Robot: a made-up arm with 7 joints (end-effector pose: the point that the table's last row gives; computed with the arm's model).
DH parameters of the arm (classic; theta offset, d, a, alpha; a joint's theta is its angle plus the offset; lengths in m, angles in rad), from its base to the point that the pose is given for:
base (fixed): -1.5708 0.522 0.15 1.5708
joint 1: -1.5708 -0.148 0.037 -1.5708
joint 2: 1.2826 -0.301 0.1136 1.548
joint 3: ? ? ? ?
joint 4: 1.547 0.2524 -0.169 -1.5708
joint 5: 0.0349 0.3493 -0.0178 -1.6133
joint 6: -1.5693 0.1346 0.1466 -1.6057
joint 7: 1.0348 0 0.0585 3.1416
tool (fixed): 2.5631 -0.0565 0 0
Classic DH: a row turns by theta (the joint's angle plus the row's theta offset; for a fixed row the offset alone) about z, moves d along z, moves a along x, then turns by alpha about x.
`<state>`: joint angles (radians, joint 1 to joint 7).
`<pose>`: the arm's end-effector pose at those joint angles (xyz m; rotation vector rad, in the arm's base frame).
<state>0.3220 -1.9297 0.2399 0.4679 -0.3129 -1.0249 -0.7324</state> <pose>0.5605 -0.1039 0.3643 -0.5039 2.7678 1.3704</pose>
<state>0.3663 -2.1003 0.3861 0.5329 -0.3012 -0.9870 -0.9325</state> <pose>0.5629 -0.0760 0.2730 0.1597 -2.6348 -1.0809</pose>
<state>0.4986 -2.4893 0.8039 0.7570 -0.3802 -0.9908 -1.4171</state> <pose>0.4303 -0.0377 0.0003 -0.4493 -1.9397 -0.2110</pose>
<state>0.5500 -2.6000 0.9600 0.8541 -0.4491 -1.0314 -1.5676</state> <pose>0.3363 -0.0429 -0.0722 -0.5586 -1.6195 0.1174</pose>
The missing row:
joint 3: -1.564 0.0476 0.0451 1.2827
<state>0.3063 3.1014 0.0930 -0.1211 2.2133 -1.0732 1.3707</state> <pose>0.4629 -0.2613 0.4324 -1.6827 -0.1929 -0.6306</pose>
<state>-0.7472 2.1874 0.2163 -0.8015 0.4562 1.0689 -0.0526</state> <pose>0.4215 -0.1764 0.6166 -0.8767 2.5727 -1.0591</pose>
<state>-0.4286 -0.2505 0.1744 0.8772 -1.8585 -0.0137 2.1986</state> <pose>-0.0305 -0.1173 0.8717 -2.5668 0.7426 -1.5101</pose>
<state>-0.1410 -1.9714 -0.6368 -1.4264 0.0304 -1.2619 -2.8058</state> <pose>-0.4088 -0.0836 0.5144 2.6351 -0.6167 1.4918</pose>
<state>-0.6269 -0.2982 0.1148 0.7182 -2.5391 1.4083 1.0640</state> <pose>-0.0457 -0.0919 0.9548 0.8476 -1.8146 1.7891</pose>
